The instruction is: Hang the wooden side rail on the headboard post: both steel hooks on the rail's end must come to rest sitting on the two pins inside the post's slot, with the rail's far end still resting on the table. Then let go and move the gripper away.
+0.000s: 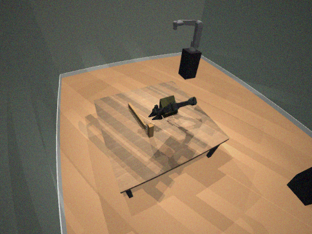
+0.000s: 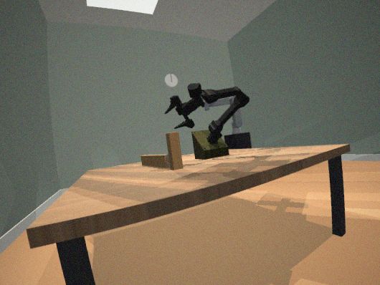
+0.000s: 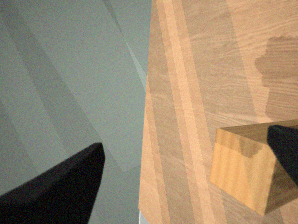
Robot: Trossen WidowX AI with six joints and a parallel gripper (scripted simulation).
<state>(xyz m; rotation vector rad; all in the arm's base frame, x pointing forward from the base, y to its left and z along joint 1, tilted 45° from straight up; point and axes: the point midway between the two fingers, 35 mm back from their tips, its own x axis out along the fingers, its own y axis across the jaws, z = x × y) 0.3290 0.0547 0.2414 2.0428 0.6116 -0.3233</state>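
The headboard post lies 16 cm below my gripper tip, 3 cm to the left of it and 1 cm ahead of it.
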